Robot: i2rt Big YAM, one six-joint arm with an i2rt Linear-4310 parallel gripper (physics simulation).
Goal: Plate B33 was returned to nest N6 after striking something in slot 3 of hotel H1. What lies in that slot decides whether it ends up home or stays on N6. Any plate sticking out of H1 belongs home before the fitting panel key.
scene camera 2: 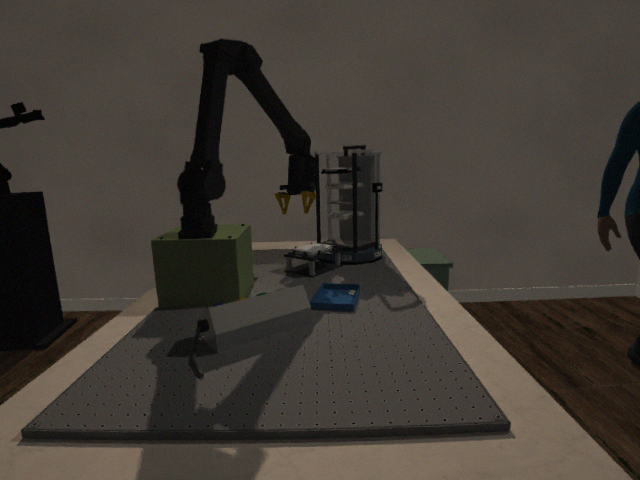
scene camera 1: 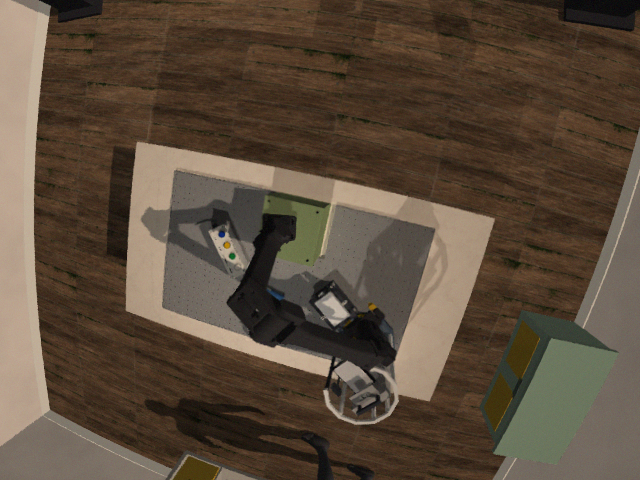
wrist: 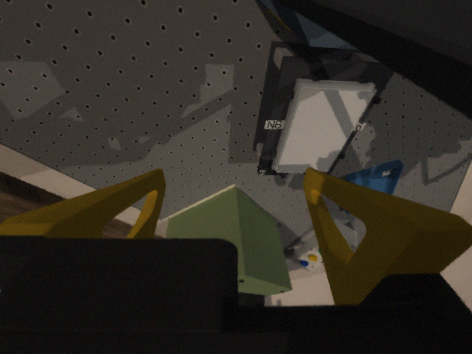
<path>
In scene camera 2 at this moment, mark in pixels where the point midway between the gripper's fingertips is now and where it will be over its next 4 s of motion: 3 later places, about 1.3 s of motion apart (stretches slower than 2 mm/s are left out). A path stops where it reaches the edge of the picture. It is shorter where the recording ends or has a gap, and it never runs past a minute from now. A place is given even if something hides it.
My gripper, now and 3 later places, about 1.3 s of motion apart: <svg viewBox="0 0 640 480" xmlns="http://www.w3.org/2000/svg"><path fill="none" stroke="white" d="M295 214L296 231L293 233L292 231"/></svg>
</path>
